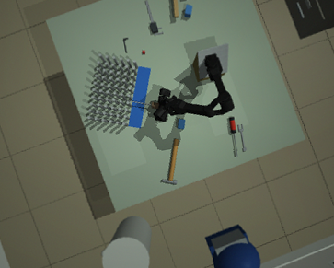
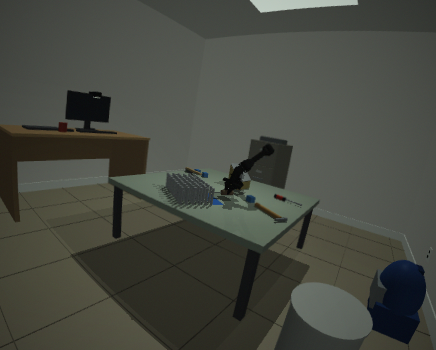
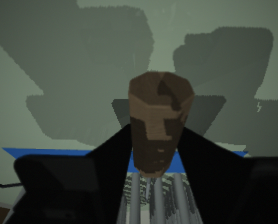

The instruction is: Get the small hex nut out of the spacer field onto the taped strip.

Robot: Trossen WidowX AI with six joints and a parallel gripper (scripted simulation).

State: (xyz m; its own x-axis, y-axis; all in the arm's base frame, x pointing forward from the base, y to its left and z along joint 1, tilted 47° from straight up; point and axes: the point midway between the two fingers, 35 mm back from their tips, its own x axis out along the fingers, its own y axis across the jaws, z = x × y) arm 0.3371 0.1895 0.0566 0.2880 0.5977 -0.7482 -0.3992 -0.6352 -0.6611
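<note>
Right now my gripper tip is 100 mm short of the blue taped strip, 90 mm to the left of it and 30 mm above it. Also, from my gripper tip: small red piece: 10 mm ahead, 360 mm to the right, 20 mm below; then wrench: 470 mm behind, 320 mm to the left, 30 mm below.
</note>
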